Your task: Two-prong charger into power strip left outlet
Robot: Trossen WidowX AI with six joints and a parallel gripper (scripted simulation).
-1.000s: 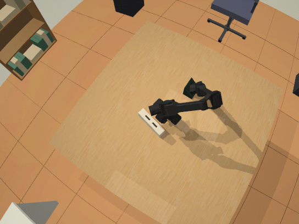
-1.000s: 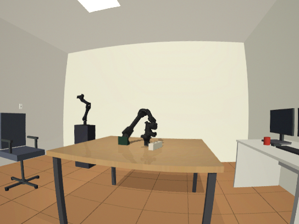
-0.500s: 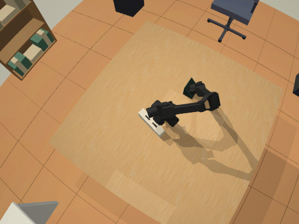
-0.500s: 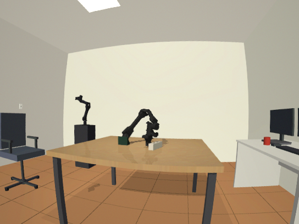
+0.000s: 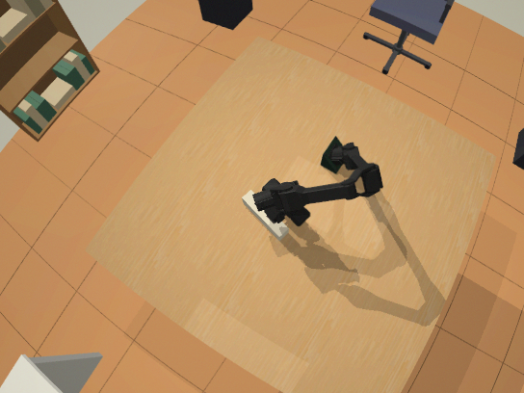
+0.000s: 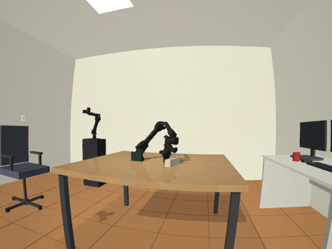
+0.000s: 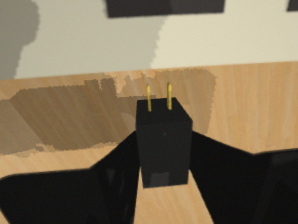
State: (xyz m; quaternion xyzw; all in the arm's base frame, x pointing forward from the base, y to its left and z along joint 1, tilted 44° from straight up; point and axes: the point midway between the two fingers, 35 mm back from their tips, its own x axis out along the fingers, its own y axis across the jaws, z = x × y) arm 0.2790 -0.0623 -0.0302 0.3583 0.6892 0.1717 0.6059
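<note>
My gripper tip is now 20 mm short of the black two-prong charger and 10 mm below it.
</note>
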